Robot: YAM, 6 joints.
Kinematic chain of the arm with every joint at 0, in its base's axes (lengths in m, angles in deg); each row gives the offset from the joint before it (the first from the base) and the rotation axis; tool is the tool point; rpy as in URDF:
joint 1: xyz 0 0 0.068 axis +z
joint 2: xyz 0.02 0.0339 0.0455 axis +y
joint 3: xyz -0.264 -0.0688 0 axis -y
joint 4: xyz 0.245 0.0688 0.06 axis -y
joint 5: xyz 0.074 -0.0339 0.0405 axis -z
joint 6: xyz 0.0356 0 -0.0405 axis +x
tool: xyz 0 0 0 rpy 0 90 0
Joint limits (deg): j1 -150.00..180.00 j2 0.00..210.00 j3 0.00..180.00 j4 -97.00..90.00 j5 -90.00..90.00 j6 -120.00..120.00
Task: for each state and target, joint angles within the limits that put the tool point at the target. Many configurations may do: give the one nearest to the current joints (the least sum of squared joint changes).
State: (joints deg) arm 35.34 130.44 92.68 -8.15 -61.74 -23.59
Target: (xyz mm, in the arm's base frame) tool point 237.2 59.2 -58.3
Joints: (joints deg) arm 6.84 142.60 50.12 -20.83 -59.00 -23.59
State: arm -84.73 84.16 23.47 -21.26 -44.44 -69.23
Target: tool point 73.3 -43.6 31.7
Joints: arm -48.91 102.07 7.69 -16.78 -48.31 -69.23
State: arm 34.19 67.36 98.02 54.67 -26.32 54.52
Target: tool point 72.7 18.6 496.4
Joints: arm 6.79 38.59 52.36 56.20 -16.10 54.52
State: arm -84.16 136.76 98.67 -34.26 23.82 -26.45
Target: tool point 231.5 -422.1 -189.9
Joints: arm -59.91 182.85 121.56 -14.04 18.56 -26.45
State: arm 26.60 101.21 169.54 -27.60 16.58 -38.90
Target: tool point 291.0 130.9 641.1
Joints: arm 25.95 113.30 166.05 -22.96 15.66 -38.90
